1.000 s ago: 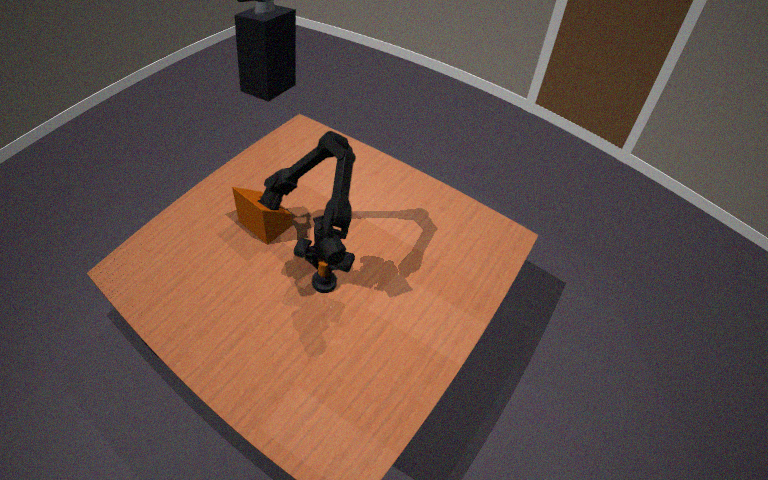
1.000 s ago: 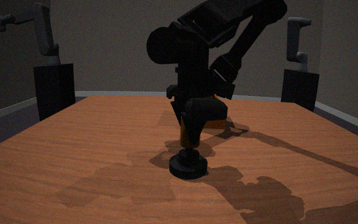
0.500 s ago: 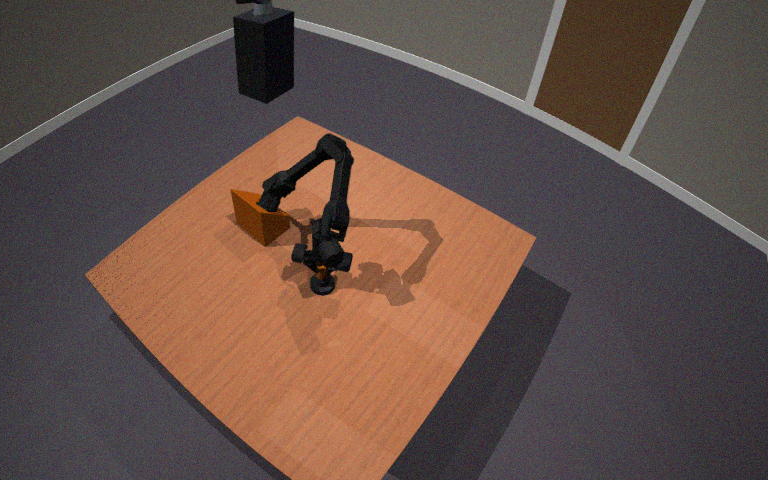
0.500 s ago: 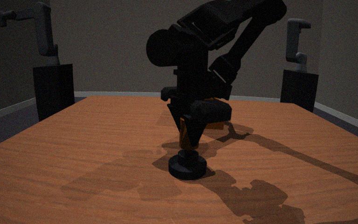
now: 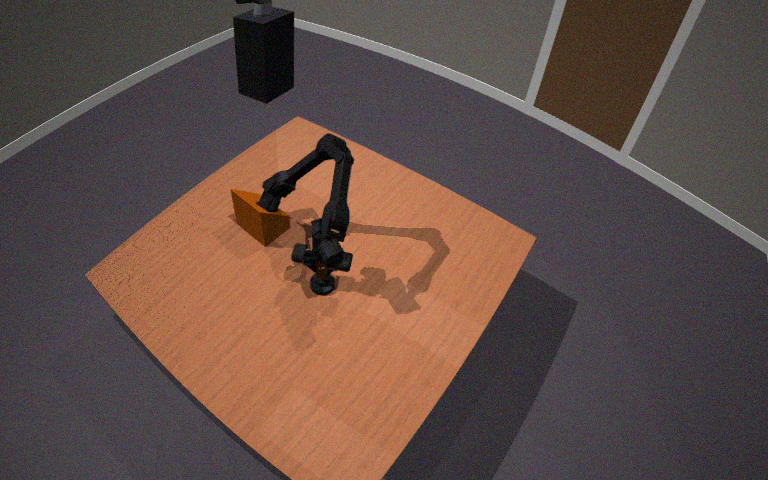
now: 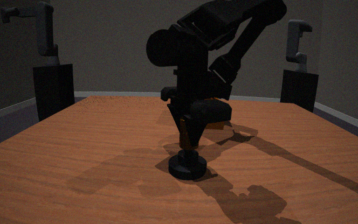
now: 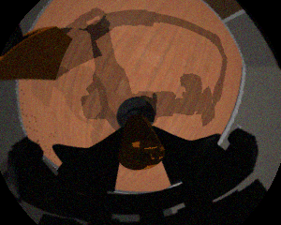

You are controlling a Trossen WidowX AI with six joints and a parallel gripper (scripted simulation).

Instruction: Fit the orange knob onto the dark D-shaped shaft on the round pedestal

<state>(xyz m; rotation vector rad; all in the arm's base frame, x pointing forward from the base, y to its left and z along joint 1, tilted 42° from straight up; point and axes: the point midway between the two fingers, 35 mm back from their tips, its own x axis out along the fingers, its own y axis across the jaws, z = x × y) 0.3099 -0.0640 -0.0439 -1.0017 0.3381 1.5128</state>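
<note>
The orange knob lies 20 mm above my gripper tip. The rest, counted from my gripper tip: dark round pedestal: 40 mm below.
</note>
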